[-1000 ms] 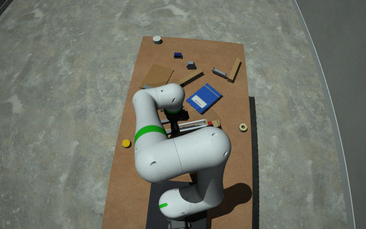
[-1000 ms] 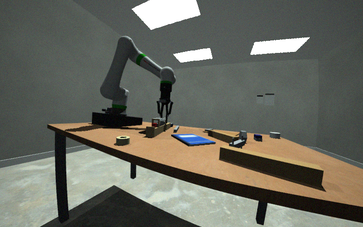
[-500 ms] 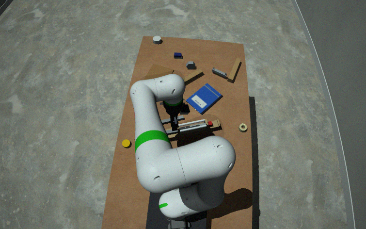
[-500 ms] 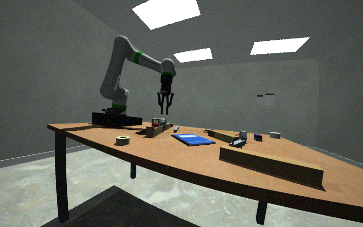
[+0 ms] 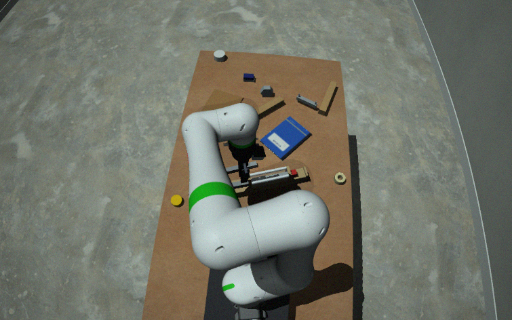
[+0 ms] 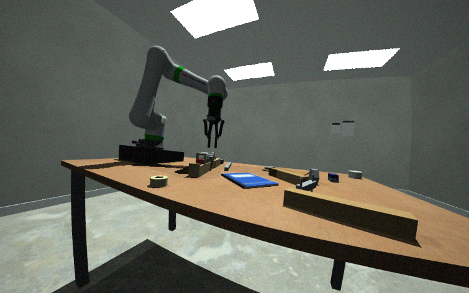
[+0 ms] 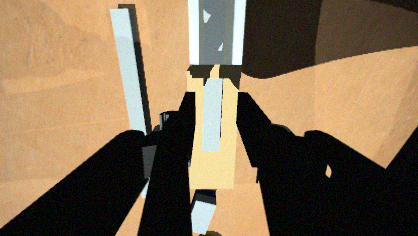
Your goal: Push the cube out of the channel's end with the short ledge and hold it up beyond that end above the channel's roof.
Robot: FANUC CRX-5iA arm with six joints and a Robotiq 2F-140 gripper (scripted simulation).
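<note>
Right now my hand is 30 mm short of the red cube, 220 mm to the left of it and 90 mm above it. From my hand the other things lie so: short grey bar (20 mm ahead, 140 mm to the right, 100 mm below); then thin pale grey stick (100 mm below); then wooden channel (10 mm ahead, 110 mm to the right, 100 mm below).
</note>
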